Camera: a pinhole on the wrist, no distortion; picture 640 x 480 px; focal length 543.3 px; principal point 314.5 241.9 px. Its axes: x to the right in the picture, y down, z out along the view. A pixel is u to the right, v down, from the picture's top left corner.
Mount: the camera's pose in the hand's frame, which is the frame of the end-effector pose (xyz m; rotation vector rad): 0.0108 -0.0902 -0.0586 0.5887 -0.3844 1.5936
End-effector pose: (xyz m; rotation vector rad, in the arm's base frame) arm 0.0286 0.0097 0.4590 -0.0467 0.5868 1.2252
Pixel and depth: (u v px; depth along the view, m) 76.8 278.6 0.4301
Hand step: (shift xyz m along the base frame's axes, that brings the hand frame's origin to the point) 0.5226 -0.0687 -0.0013
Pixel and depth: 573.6 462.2 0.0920
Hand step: 0.1140 -0.0369 0.0143
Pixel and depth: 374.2 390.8 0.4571
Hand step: 0.4189 -0.0379 0.2335
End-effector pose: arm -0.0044 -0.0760 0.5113 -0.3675 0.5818 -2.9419
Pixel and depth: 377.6 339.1 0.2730
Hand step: 0.0315 0.1403 0.2539
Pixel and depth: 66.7 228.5 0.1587
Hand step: -0.0484 0.2032 0.1261
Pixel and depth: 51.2 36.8 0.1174
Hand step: -0.0851 0.1705 0.0919
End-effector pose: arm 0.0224 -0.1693 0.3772 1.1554 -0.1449 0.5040
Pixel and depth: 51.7 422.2 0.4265
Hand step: 0.2072 -0.3398 -0.3810
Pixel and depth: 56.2 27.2 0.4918
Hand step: 0.5191 -0.2455 -0.2729
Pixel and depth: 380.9 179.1 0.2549
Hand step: 0.1836 -0.1870 -0.0791
